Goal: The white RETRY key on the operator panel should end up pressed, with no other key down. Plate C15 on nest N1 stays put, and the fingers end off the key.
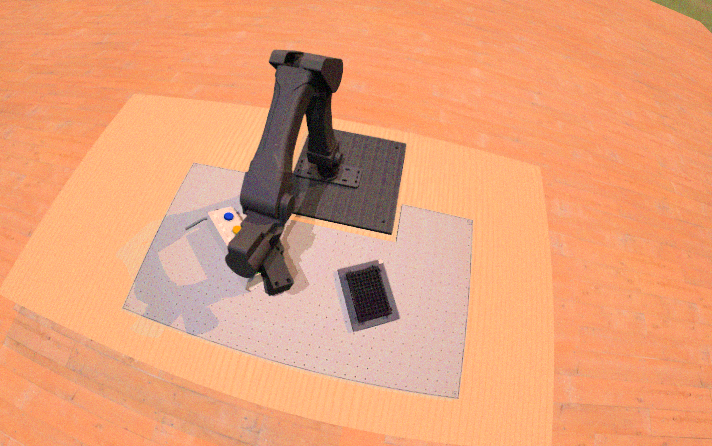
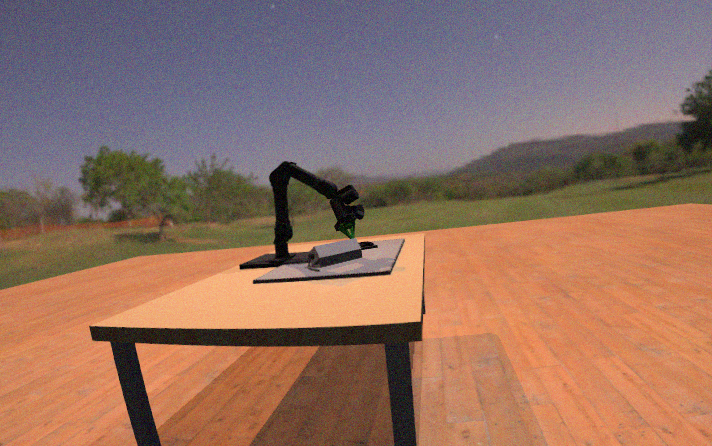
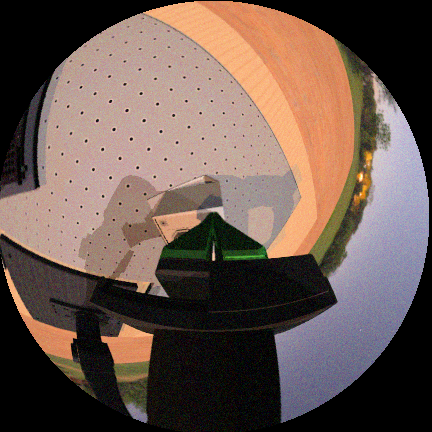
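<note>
The operator panel is a pale, sloped box with a blue key and a yellow key. The white RETRY key cannot be made out; the arm and fingers hide part of the panel, so its state is hidden. My gripper is shut and empty, its green fingertips over the panel's far end; whether they touch it is unclear. A dark gridded plate, apparently C15, sits on the grey nest; its label is unreadable.
The arm's black base plate stands behind the perforated board. A short dark rod or cable lies beside the panel. The board rests on the wooden table.
</note>
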